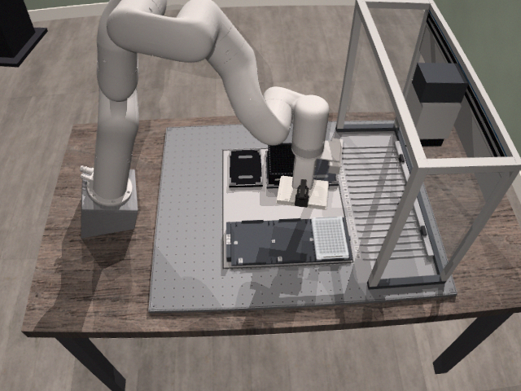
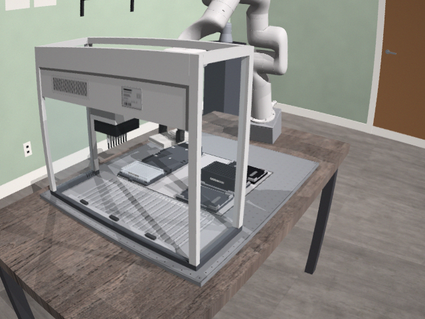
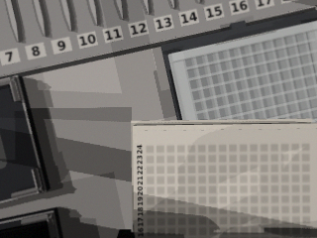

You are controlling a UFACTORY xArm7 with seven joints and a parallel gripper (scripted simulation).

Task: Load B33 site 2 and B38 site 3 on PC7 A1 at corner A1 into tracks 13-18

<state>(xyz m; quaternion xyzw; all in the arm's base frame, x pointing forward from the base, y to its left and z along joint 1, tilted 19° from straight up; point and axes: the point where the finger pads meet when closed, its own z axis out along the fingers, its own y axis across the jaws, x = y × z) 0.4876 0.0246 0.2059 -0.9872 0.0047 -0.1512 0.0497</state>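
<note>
The dark carrier PC7 lies 2 cm behind my hand, 8 cm to the right of it and 12 cm below it. The rest, counted from my hand: 96-well plate B38 (9 cm ahead, 5 cm to the right, 12 cm below); then cream 384-well plate B33 (1 cm below); then black deep-well block B83 (7 cm behind, 17 cm to the left, 11 cm below).
</note>
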